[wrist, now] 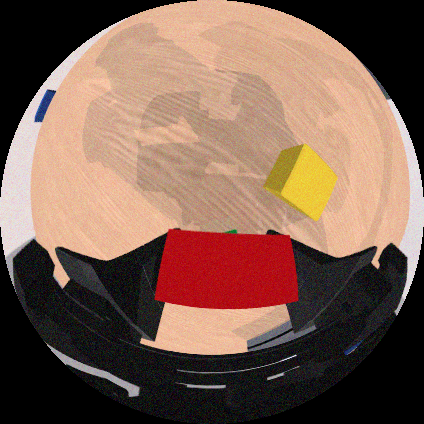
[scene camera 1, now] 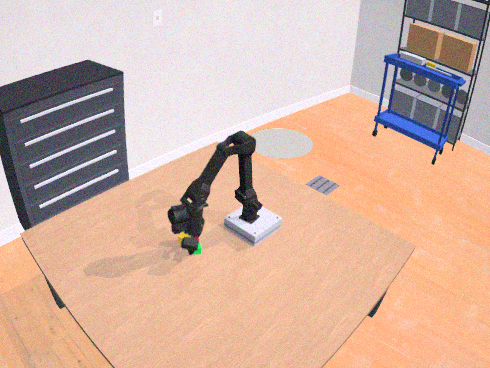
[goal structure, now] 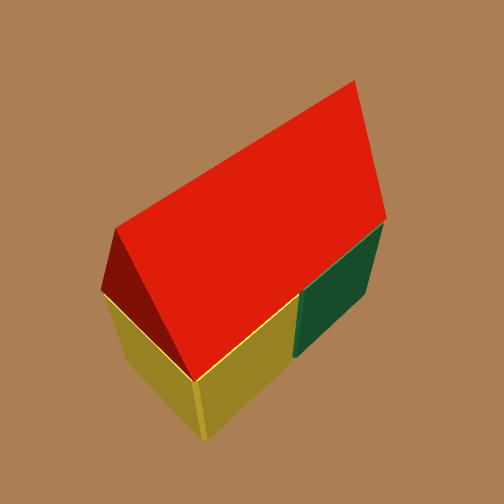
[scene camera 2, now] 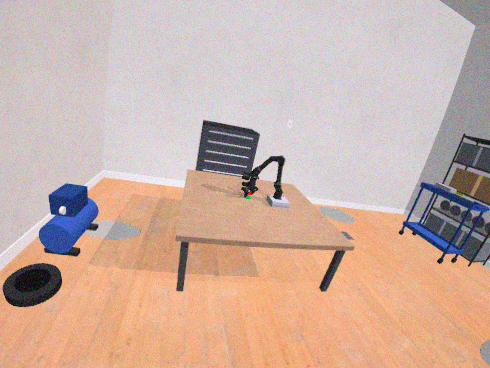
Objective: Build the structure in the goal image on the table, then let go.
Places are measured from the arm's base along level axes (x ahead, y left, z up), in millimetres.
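Pixels of known places: gripper, fingertip midpoint: (wrist: 224, 234) (scene camera 2: 247, 196); arm's base, origin of the base link: (scene camera 1: 249, 217) (scene camera 2: 277, 197).
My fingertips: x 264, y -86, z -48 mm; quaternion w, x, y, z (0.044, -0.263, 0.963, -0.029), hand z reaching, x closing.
Ahead of a thing's pixels: the offset from my fingertips to its top centre. Level surfaces: height alone.
A red block {dy +0, dx -2, dz +56 mm} (wrist: 227, 275) (scene camera 2: 250, 193) spans the space between the fingers in the wrist view, with its ends against both. My gripper (wrist: 224, 234) (scene camera 1: 192, 243) is shut on it, low over the table. A green block {dy +16, dx -8, dz +26 mm} (scene camera 1: 197, 249) (scene camera 2: 248, 197) shows just below the red one in the scene views. In the wrist view a sliver of the green block (wrist: 230, 232) shows past the red block's far edge; the rest is hidden. Whether red and green touch is hard to tell. A yellow block {dy -61, dx -18, dz +26 mm} (wrist: 309, 184) (scene camera 1: 183, 237) sits apart on the table, beside the gripper.
The arm's pale base (scene camera 1: 253, 226) (scene camera 2: 278, 201) stands on the wooden table {dz -7 mm} (scene camera 1: 260, 300) (scene camera 2: 250, 225), to the right of the blocks in the scene views. A dark drawer cabinet (scene camera 1: 75, 135) (scene camera 2: 229, 146) stands behind the table. A blue cart (scene camera 1: 410, 131) stands on the floor at the right.
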